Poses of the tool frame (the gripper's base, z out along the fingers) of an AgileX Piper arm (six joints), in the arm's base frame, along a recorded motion.
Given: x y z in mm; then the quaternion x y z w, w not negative.
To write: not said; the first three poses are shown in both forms.
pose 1, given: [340.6, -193.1, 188.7, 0.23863, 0.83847, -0.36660, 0.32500]
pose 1, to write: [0.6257, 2.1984, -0.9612, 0.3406, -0.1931, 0.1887]
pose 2, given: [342.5, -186.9, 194.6, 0.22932, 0.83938, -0.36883, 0.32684]
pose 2, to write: [0.6007, 2.1988, -0.9662, 0.3425, -0.1869, 0.1946]
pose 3, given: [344.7, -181.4, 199.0, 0.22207, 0.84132, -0.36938, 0.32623]
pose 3, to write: [0.5819, 2.2045, -0.9679, 0.3447, -0.1814, 0.1990]
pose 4, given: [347.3, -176.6, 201.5, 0.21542, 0.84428, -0.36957, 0.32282]
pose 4, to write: [0.5654, 2.2160, -0.9700, 0.3473, -0.1766, 0.2015]
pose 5, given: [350.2, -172.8, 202.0, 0.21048, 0.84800, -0.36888, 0.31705]
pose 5, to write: [0.5540, 2.2321, -0.9709, 0.3502, -0.1728, 0.2020]
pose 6, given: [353.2, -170.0, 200.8, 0.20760, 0.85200, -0.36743, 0.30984]
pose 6, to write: [0.5484, 2.2506, -0.9706, 0.3532, -0.1700, 0.2008]
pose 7, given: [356.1, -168.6, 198.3, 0.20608, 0.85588, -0.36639, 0.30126]
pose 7, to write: [0.5467, 2.2705, -0.9720, 0.3561, -0.1686, 0.1983]
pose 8, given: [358.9, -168.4, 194.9, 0.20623, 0.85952, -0.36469, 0.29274]
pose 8, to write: [0.5494, 2.2899, -0.9716, 0.3589, -0.1684, 0.1949]
